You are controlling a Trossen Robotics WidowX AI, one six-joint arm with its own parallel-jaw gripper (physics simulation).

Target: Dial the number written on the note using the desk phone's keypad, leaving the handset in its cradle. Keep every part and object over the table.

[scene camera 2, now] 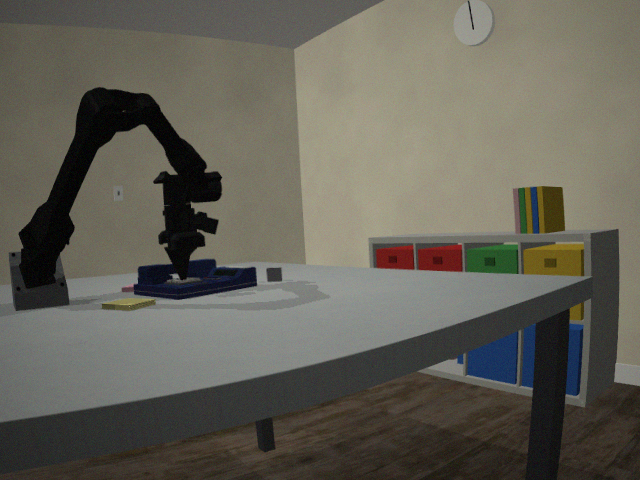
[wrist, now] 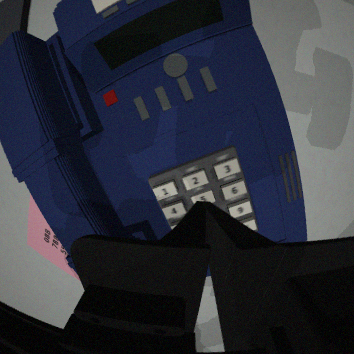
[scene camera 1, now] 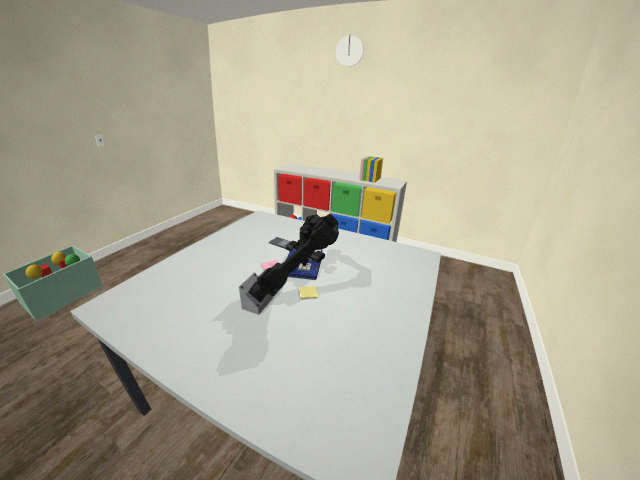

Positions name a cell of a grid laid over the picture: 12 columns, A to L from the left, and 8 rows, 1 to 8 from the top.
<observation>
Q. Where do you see a blue desk phone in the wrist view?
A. F3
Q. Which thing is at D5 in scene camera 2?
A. A handset.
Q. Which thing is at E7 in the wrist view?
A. The gripper.
</observation>
